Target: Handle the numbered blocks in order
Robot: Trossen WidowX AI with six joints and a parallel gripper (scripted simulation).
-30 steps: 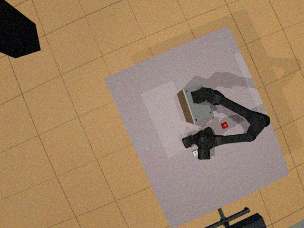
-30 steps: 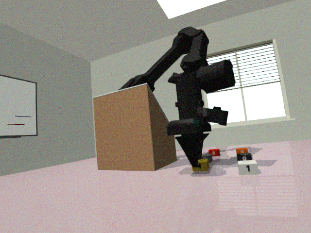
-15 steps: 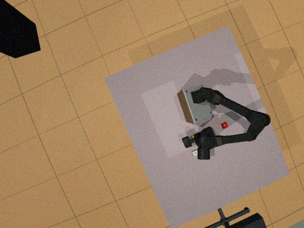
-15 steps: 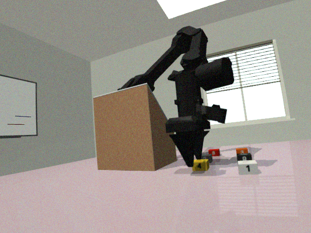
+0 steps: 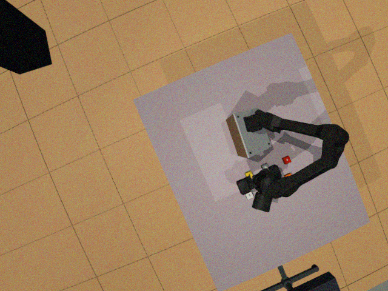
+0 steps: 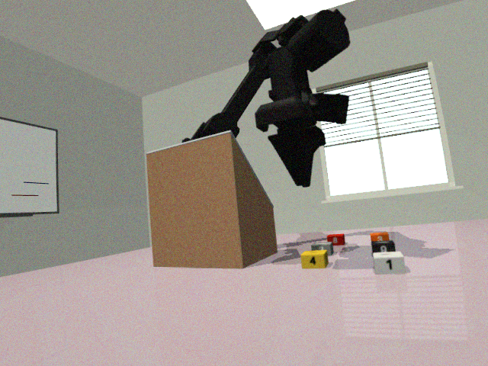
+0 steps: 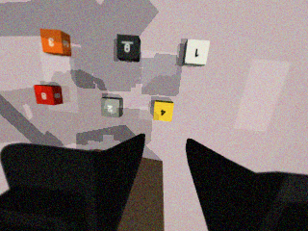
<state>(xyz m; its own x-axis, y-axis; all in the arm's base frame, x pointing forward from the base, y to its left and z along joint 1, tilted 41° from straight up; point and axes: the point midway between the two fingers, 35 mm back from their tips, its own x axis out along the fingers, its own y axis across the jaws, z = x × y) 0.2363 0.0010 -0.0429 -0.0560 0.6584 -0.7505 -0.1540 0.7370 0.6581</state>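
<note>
My gripper tip is 21 cm to the right of the red 8 block, 10 cm above it and 2 cm past it. Also, from my gripper tip: yellow 4 block: 10 cm below; then grey 2 block: 10 cm below, 9 cm to the left, 1 cm behind; then white 1 block: 10 cm below, 10 cm ahead, 2 cm to the right.
</note>
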